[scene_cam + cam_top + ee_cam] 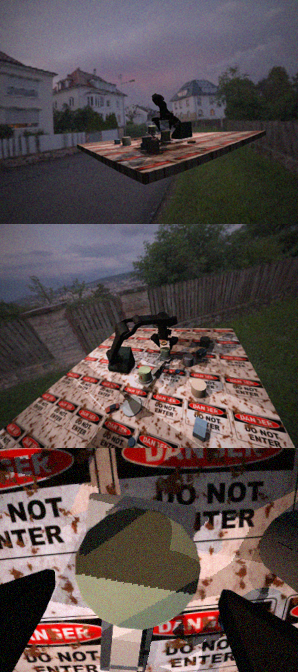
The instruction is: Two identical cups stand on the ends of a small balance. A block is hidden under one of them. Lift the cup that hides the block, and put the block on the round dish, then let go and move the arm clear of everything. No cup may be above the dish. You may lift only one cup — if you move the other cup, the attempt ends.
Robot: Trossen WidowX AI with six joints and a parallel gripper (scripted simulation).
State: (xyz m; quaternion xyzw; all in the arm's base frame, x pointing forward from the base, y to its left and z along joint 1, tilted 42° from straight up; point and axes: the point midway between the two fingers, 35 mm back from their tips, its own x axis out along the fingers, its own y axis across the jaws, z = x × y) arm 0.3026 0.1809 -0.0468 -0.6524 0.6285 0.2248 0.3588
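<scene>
Right now the olive cup is 40 mm below my gripper tip and 20 mm to the left of it. Also, from my gripper tip: grey cylinder 280 mm ahead, 220 mm to the left, 60 mm below; then round dish 390 mm to the right, 100 mm below, 80 mm behind; then tan cylinder 230 mm to the right, 230 mm ahead, 60 mm below.
</scene>
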